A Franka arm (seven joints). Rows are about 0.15 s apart.
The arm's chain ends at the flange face. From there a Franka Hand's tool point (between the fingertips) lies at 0.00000 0.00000 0.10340 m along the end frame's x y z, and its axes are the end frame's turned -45 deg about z.
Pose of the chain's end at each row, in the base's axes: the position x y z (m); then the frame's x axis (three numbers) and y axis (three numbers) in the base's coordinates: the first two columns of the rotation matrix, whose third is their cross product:
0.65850, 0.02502, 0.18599, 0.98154, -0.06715, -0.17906, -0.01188, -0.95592, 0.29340
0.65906, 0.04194, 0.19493, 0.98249, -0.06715, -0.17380, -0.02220, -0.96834, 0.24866
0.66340, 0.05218, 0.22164, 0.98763, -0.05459, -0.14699, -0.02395, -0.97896, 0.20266
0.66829, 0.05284, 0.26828, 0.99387, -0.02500, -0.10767, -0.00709, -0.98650, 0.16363
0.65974, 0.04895, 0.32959, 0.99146, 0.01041, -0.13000, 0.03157, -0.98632, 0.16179
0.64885, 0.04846, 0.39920, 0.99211, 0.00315, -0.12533, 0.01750, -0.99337, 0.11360
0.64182, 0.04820, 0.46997, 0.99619, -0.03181, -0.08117, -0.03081, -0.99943, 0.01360
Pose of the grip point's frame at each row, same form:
0.63876, -0.00454, 0.08889, 0.70245, 0.62846, -0.33408, 0.68565, -0.72342, 0.08085
0.63993, 0.01708, 0.09640, 0.71042, 0.63724, -0.29872, 0.67903, -0.73220, 0.05293
0.64738, 0.03185, 0.12153, 0.71530, 0.65363, -0.24724, 0.68142, -0.73083, 0.03936
0.65688, 0.03610, 0.16688, 0.70779, 0.67988, -0.19184, 0.69776, -0.71524, 0.03957
0.64666, 0.03194, 0.22844, 0.67874, 0.70479, -0.20633, 0.72339, -0.69007, 0.02248
0.63601, 0.03658, 0.29729, 0.68915, 0.70465, -0.16895, 0.71390, -0.70019, -0.00829
0.63339, 0.04706, 0.36692, 0.72620, 0.68421, -0.06701, 0.68263, -0.72920, -0.04778

